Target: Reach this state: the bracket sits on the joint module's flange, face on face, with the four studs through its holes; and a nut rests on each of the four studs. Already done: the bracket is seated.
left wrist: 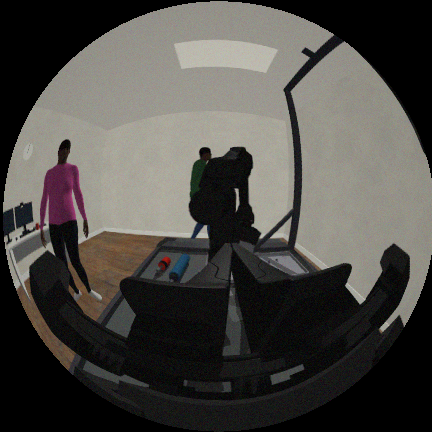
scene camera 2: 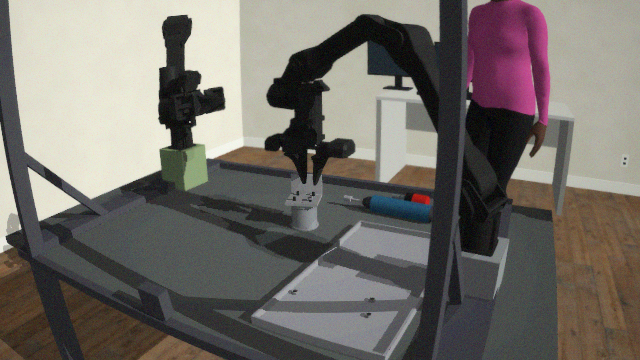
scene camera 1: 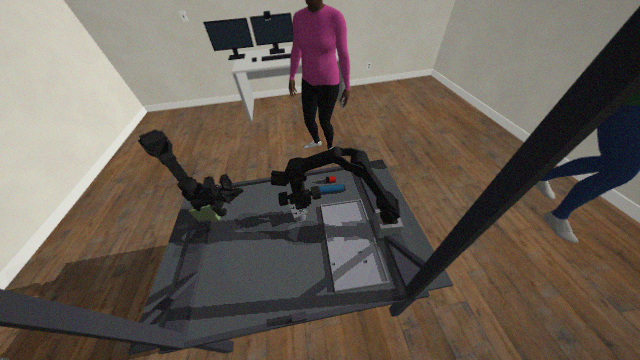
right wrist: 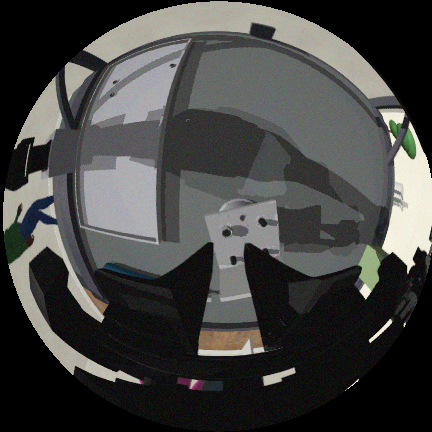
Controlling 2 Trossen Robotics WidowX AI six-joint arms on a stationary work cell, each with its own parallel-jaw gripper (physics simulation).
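Frame: origin at the left arm's base, x left, y back, z up, level; metres.
Where they show: left gripper, fingertip midpoint: [left wrist: 229,248] [scene camera 2: 224,100] [scene camera 1: 243,189]; right gripper, fingertip midpoint: [scene camera 2: 309,184] [right wrist: 228,248]; left arm's base at its link origin: [scene camera 2: 182,146]; right arm's base at its link origin: [scene camera 2: 477,245] [scene camera 1: 388,217] [right wrist: 45,156].
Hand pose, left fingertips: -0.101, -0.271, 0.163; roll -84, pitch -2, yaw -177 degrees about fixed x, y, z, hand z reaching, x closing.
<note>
Things, the pixels of their top centre, and the offset from my left fingertips, as dx, dy, dz.
- round light joint module at its top centre: [right wrist: 247,244] [scene camera 2: 303,194] +0.020, -0.201, -0.203
- dark nut at its top centre: [right wrist: 226,232] +0.009, -0.223, -0.202
- shallow tray at its top centre: [scene camera 2: 370,272] [right wrist: 109,117] [left wrist: 255,263] [scene camera 1: 350,237] -0.137, -0.432, -0.261
- blue cylindrical tool at its top centre: [scene camera 2: 389,198] [left wrist: 176,265] [scene camera 1: 324,187] +0.169, -0.345, -0.236
- red-ended tool at its top centre: [scene camera 2: 410,193] [left wrist: 161,261] [scene camera 1: 327,177] +0.244, -0.373, -0.243
- green block at its top centre: [scene camera 2: 182,146] [right wrist: 383,273] [scene camera 1: 202,201] +0.101, +0.271, -0.163
The bracket [scene camera 2: 302,203] [right wrist: 220,220] sits flat on the round light joint module [scene camera 2: 304,219] [right wrist: 231,204], its upright wall at the back in scene camera 2. Several dark studs show above its plate. A dark nut [right wrist: 226,232] appears around one stud, at the plate's left in the right wrist view; whether it lies fully level is too small to tell. Three loose nuts [scene camera 2: 293,292] [scene camera 2: 370,300] [scene camera 2: 366,315] lie in the tray. My right gripper [scene camera 2: 309,182] [right wrist: 228,248] is slightly open and empty, pointing down just above the bracket. My left gripper [left wrist: 229,248] is shut and empty, far from the bracket.
The shallow tray [scene camera 2: 286,295] [right wrist: 159,200] lies beside the module, towards the right arm's base. A blue cylindrical tool [scene camera 1: 332,188] [scene camera 2: 400,208] and a red-ended tool [scene camera 1: 331,179] [scene camera 2: 419,198] lie behind it. A green block [scene camera 2: 184,166] stands under the left arm. Frame posts [scene camera 2: 447,150] rise at the table's edges.
</note>
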